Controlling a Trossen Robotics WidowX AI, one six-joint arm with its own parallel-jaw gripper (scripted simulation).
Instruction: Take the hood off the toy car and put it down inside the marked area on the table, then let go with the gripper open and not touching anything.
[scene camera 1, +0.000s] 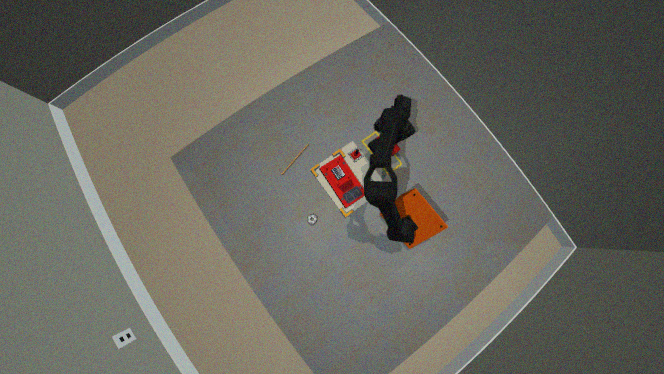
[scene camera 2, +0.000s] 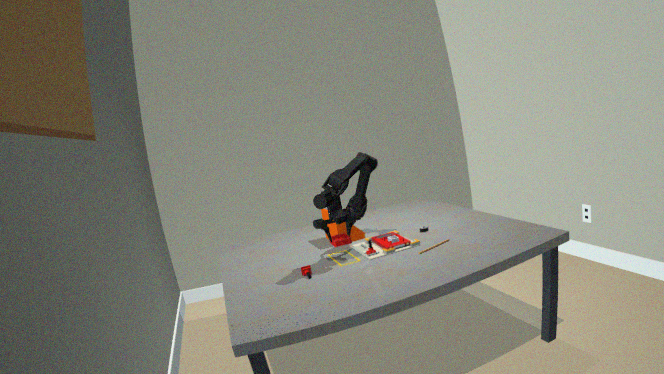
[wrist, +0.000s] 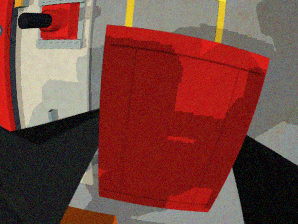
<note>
My gripper (scene camera 2: 340, 240) carries a red car hood (wrist: 174, 110). I also see a red toy car (scene camera 1: 348, 189).
My gripper also shows in the wrist view (wrist: 171, 129).
</note>
